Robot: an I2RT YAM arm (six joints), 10 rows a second.
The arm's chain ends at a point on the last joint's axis. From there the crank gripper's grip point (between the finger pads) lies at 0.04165 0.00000 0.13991 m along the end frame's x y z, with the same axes.
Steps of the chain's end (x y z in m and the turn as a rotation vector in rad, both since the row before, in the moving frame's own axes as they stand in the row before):
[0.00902 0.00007 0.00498 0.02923 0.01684 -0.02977]
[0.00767 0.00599 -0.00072 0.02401 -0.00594 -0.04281]
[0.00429 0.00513 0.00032 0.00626 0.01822 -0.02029]
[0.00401 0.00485 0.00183 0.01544 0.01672 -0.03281]
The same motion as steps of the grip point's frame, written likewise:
[0.01129 -0.00528 0.00418 0.02923 0.01684 -0.02977]
[0.00673 0.00086 -0.00054 0.02401 -0.00594 -0.04281]
[0.00681 0.00339 -0.00047 0.00626 0.01822 -0.02029]
[0.00629 0.00129 0.00109 0.01544 0.01672 -0.03281]

